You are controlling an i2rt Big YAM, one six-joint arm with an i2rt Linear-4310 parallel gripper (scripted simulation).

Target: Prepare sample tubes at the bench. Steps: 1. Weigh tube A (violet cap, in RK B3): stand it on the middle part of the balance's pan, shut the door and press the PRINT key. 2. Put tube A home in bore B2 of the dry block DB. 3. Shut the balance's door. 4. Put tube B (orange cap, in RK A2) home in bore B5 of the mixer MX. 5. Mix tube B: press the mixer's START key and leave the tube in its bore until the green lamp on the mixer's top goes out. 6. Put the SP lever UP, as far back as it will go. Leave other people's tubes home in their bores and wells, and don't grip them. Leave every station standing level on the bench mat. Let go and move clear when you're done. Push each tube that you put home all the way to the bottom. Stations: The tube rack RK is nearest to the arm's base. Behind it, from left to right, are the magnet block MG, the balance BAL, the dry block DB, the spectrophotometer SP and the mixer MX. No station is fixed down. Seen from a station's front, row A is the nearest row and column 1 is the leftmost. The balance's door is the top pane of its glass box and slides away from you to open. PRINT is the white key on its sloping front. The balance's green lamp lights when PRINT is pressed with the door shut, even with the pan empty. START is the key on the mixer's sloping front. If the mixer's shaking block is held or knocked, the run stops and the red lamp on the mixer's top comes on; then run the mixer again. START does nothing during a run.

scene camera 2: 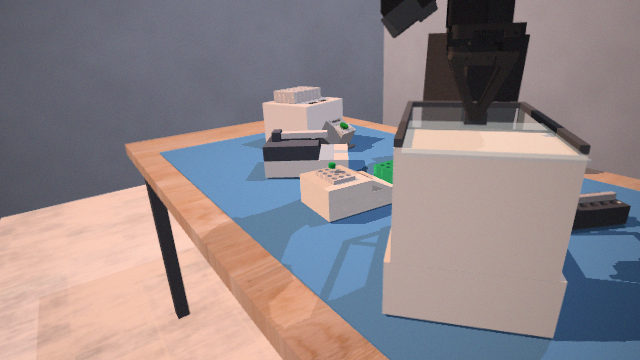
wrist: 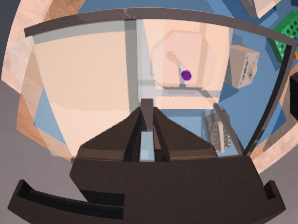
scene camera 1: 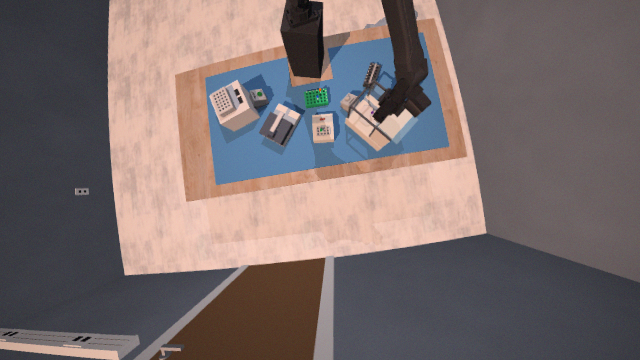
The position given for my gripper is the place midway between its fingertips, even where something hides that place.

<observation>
I see my gripper [scene camera 2: 474, 118], a dry block [scene camera 2: 337, 195], a magnet block [scene camera 2: 601, 209], a spectrophotometer [scene camera 2: 282, 157] and a balance [scene camera 2: 482, 210].
The spectrophotometer shows as well in scene camera 1 [scene camera 1: 291, 118]. The balance also shows in the wrist view [wrist: 79, 75] and in scene camera 1 [scene camera 1: 392, 128]. My gripper is seen too in the wrist view [wrist: 147, 113]. The wrist view does not show the spectrophotometer: it is out of frame.
</observation>
